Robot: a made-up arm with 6 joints.
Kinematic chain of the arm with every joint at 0, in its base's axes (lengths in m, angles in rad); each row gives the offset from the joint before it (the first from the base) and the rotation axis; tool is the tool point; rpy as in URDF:
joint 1: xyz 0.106 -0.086 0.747 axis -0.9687 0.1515 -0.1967
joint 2: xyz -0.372 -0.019 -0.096 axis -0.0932 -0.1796 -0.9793
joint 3: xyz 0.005 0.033 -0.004 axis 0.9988 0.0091 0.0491
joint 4: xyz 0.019 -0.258 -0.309 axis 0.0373 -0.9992 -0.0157
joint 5: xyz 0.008 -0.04 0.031 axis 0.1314 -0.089 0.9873
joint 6: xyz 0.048 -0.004 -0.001 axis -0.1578 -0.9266 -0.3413
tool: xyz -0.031 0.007 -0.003 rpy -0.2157 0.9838 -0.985
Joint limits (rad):
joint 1: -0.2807..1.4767
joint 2: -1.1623..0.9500
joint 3: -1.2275..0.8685
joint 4: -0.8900..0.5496
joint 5: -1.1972..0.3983
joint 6: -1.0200..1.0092
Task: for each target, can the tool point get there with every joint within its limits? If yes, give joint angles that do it. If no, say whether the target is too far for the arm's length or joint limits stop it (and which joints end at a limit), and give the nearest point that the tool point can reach.
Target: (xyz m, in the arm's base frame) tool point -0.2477 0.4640 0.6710
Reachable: no: joint limits stop it (at a limit: joint 1, joint 2, joint 3, joint 4, joint 6) | nearest point -0.4845 0.2177 0.9126 | short by 0.418 m
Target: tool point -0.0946 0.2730 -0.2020
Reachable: no: too far | nearest point -0.1749 0.0936 0.2052 | short by 0.452 m
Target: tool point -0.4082 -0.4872 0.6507
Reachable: yes | joints 0.1364 0.4723 -0.6142 -0.2049 -0.5648 0.6127
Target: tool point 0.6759 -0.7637 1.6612
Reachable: no: too far | nearest point -0.0028 -0.2737 1.0027 | short by 1.065 m
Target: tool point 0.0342 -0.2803 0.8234
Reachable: yes | joints 0.4356 -0.9539 -1.0476 0.1078 -0.8897 -0.6229
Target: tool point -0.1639 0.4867 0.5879
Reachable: no: joint limits stop it (at a limit: joint 1, joint 3, joint 5, joint 6) | nearest point -0.2439 0.1412 0.2567 | short by 0.485 m
